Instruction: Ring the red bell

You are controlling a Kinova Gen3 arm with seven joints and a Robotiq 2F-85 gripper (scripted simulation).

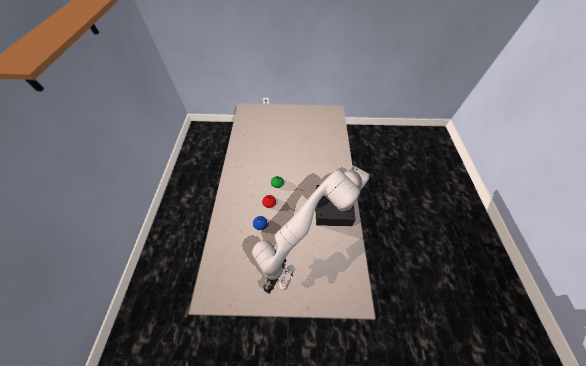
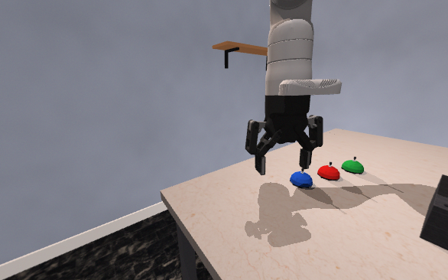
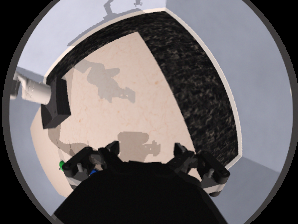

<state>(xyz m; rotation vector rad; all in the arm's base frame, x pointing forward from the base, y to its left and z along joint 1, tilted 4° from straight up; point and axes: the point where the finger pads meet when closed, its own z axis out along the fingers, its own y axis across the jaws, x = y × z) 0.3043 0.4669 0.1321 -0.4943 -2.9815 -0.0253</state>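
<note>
My hand is 48 cm to the left of the red bell, 19 cm above it and 14 cm short of it. The rest, counted from my hand: blue bell: 33 cm to the right, 19 cm below, 17 cm ahead; then green bell: 63 cm to the right, 19 cm below, 12 cm ahead.
</note>
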